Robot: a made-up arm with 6 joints.
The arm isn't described. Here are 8 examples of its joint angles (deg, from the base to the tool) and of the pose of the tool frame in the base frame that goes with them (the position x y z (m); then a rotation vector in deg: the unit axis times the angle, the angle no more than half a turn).
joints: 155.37 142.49 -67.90 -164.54 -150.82 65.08
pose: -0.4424 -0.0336 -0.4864 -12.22 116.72 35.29
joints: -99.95 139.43 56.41 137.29 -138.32 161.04
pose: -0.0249 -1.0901 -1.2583 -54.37 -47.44 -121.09
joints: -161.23 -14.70 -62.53 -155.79 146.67 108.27
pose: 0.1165 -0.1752 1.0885 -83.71 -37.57 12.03
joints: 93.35 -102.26 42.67 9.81 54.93 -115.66
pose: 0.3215 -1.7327 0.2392 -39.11 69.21 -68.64
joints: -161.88 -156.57 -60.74 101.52 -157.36 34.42
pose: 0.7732 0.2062 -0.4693 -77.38 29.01 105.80
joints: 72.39 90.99 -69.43 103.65 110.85 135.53
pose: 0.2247 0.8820 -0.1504 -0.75 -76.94 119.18
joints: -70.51 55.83 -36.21 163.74 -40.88 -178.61
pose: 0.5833 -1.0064 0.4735 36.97 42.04 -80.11
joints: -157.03 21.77 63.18 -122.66 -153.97 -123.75
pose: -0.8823 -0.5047 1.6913 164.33 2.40 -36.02
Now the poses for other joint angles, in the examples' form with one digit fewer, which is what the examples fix.
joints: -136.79 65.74 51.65 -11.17 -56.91 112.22
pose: -1.395 -1.010 0.629 5.6 89.0 -39.7
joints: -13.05 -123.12 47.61 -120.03 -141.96 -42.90
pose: -1.532 0.470 -0.199 -69.0 9.3 35.0
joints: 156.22 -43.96 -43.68 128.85 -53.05 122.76
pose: 0.310 -0.289 1.385 100.5 105.7 88.4
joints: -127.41 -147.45 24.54 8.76 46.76 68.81
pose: 0.577 1.117 -0.829 76.8 60.8 -0.3
